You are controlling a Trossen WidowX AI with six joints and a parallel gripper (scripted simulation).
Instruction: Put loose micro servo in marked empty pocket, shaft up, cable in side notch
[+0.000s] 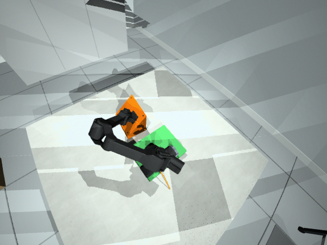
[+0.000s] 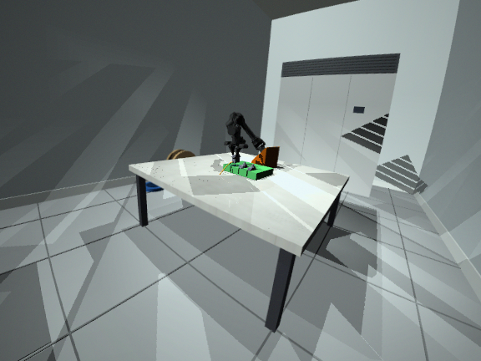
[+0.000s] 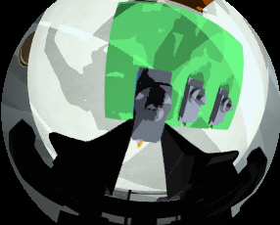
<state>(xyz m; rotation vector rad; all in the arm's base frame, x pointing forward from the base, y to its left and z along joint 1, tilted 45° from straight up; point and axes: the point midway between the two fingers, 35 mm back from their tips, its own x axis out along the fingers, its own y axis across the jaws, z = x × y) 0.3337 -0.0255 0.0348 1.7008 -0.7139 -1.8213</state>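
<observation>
The green robot deck lies 130 mm behind my gripper tip, 70 mm to the left of it and 90 mm below it.
</observation>
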